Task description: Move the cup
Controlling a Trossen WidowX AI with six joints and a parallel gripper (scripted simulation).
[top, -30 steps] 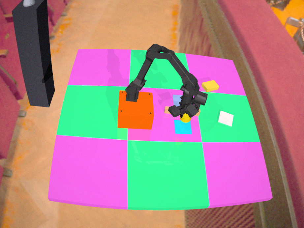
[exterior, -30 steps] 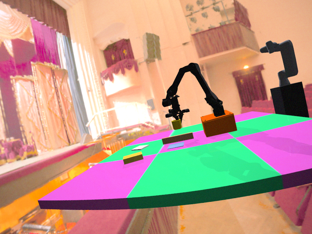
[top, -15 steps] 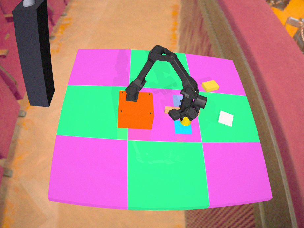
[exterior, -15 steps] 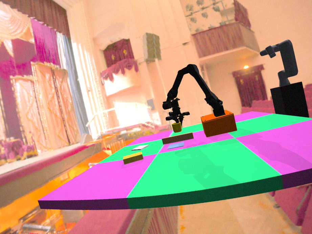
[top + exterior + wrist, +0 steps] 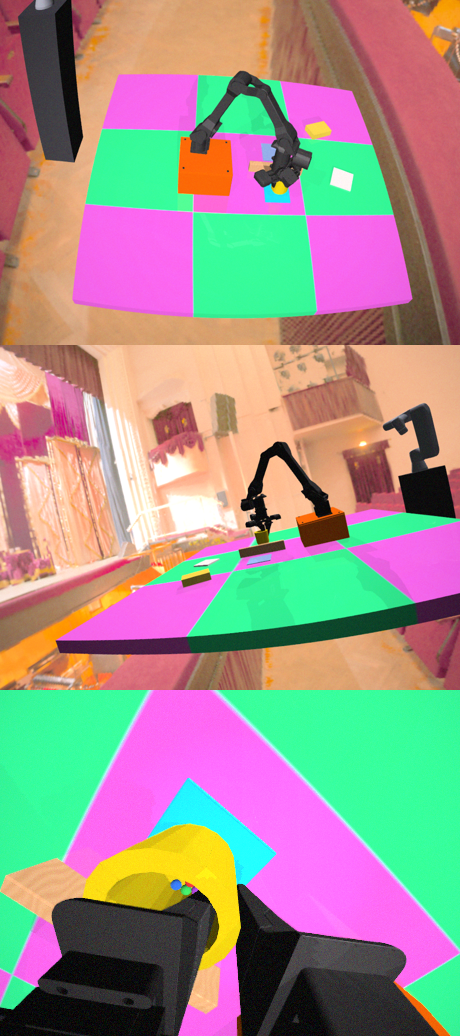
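My gripper tip is now 70 mm above the cyan pad, 20 mm to the right of it and 20 mm short of it. Also, from my gripper tip: white tile (320 mm ahead, 120 mm to the left, 50 mm below); then yellow cup (20 mm to the left, 20 mm ahead); then wooden bar (130 mm to the left, 40 mm below, 20 mm ahead).
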